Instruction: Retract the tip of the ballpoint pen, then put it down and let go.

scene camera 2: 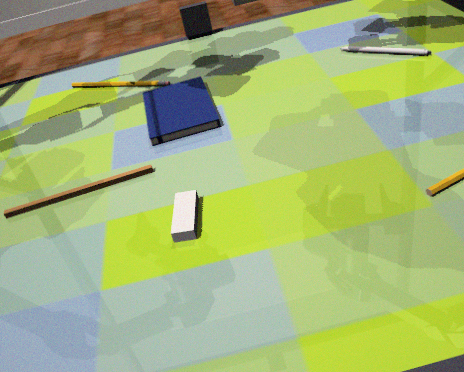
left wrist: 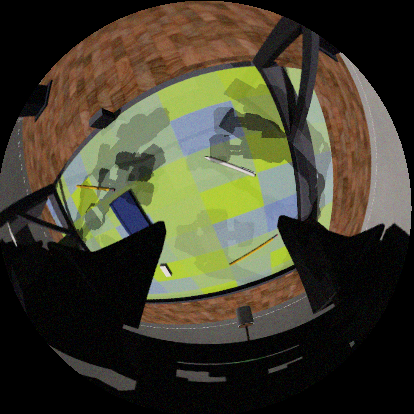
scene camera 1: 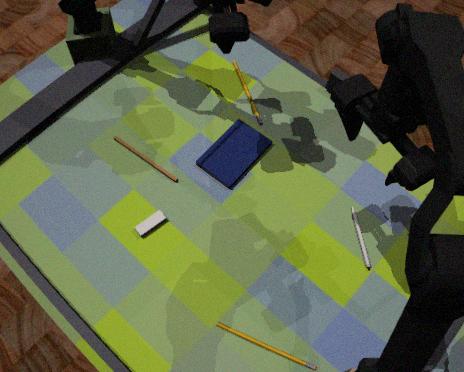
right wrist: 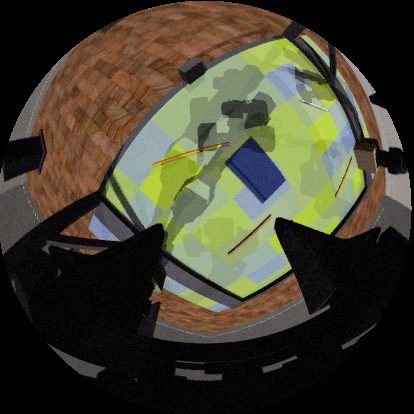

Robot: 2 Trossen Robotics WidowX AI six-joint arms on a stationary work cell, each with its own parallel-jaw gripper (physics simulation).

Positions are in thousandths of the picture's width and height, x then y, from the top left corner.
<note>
My left gripper (scene camera 1: 796, 434) is open, holding nothing. My right gripper (right wrist: 533, 547) is open, holding nothing. A brown stick (scene camera 2: 298, 464) rests on the table.
My left gripper shows as well in the left wrist view (left wrist: 540, 542). The left wrist view misses the brown stick, which is hidden by my left gripper.
</note>
